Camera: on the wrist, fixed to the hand. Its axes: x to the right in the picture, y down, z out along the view.
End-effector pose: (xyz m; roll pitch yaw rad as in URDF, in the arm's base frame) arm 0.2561 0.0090 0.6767 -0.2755 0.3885 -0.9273
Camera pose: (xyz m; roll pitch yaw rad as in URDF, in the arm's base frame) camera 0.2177 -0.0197 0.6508 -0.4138 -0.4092 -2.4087
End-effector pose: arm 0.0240 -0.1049 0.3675 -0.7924 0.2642 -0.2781
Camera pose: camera 0.0190 -0.1592 0.3676 -0.3593 -0.9116 -1.6246
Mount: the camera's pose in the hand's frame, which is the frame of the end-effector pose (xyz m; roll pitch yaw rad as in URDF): 0.0097 -0.0396 -0.0362 -0.0121 -0.1360 -1.6465
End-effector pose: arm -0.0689 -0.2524 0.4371 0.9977 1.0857 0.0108
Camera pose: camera -0.1113 -0.2439 0.4039 -1.2706 0.2906 -2.3857
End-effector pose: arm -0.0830 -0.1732 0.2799 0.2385 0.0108 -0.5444
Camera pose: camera -0.0906 -0.2036 0.2353 -0.0409 0.1010 -2.1917
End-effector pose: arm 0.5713 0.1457 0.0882 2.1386 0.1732 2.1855
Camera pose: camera 0.5248 0.1217 0.0728 -2.6384 1.0745 -2.0230
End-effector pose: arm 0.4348 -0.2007 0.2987 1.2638 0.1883 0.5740
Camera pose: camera 0.4229 -0.1815 0.2491 -0.5633 1.0569 -1.5120
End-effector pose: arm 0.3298 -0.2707 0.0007 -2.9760 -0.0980 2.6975
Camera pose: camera 0.3106 -0.2982 0.0437 3.0193 -0.0217 -1.9374
